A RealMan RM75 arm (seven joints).
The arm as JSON. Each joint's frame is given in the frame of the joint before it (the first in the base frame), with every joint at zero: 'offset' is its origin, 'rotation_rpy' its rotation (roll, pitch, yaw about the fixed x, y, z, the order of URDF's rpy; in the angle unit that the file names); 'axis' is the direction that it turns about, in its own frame. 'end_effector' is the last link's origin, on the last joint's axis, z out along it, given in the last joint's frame.
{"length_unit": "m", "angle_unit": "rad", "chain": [
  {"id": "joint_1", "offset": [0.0, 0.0, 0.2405], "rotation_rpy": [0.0, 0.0, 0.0], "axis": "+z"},
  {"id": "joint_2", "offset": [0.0, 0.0, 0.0], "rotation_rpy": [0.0, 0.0, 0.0], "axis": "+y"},
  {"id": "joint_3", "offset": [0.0, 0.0, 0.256], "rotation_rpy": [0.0, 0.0, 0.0], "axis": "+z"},
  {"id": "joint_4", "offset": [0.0, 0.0, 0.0], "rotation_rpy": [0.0, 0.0, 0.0], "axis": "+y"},
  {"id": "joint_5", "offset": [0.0, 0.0, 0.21], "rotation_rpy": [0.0, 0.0, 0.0], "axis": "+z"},
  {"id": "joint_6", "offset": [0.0, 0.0, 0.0], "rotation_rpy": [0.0, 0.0, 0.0], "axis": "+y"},
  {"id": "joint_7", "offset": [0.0, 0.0, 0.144], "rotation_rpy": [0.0, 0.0, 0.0], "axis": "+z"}
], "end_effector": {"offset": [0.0, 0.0, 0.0], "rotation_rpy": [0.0, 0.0, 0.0]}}
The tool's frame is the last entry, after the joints.
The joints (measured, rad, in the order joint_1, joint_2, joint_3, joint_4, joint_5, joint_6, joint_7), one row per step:
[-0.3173, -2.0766, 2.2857, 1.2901, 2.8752, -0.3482, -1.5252]
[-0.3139, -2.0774, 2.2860, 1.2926, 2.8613, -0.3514, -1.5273]
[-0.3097, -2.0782, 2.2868, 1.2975, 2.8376, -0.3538, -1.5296]
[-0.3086, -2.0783, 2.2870, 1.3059, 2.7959, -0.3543, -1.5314]
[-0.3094, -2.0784, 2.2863, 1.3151, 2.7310, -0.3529, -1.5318]
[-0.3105, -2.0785, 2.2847, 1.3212, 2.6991, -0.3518, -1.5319]
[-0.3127, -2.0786, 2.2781, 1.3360, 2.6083, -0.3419, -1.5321]
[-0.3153, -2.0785, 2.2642, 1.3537, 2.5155, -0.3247, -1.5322]
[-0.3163, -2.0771, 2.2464, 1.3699, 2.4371, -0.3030, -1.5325]
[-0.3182, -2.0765, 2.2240, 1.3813, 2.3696, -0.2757, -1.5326]
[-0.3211, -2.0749, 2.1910, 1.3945, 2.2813, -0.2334, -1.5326]
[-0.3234, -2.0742, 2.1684, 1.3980, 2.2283, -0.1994, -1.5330]
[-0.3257, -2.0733, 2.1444, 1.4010, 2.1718, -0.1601, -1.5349]
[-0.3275, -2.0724, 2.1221, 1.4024, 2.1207, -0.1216, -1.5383]
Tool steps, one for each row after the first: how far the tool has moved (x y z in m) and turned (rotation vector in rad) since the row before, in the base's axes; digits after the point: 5 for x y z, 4 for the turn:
[0.00008, -0.00011, 0.00084, -0.0040, -0.0156, 0.0104]
[0.00031, -0.00006, 0.00125, -0.0073, -0.0233, 0.0166]
[0.00146, 0.00084, 0.00227, -0.0120, -0.0358, 0.0245]
[0.00139, 0.00197, 0.00291, -0.0185, -0.0498, 0.0384]
[0.00123, 0.00118, 0.00186, -0.0083, -0.0256, 0.0178]
[0.00147, 0.00383, 0.00449, -0.0271, -0.0668, 0.0564]
[0.00118, 0.00504, 0.00556, -0.0278, -0.0676, 0.0598]
[-0.00031, 0.00509, 0.00544, -0.0248, -0.0549, 0.0538]
[-0.00147, 0.00555, 0.00472, -0.0238, -0.0438, 0.0503]
[-0.00283, 0.00733, 0.00594, -0.0354, -0.0550, 0.0654]
[-0.00313, 0.00452, 0.00238, -0.0282, -0.0285, 0.0420]
[-0.00341, 0.00423, 0.00199, -0.0344, -0.0313, 0.0439]
[-0.00339, 0.00344, 0.00138, -0.0348, -0.0293, 0.0398]

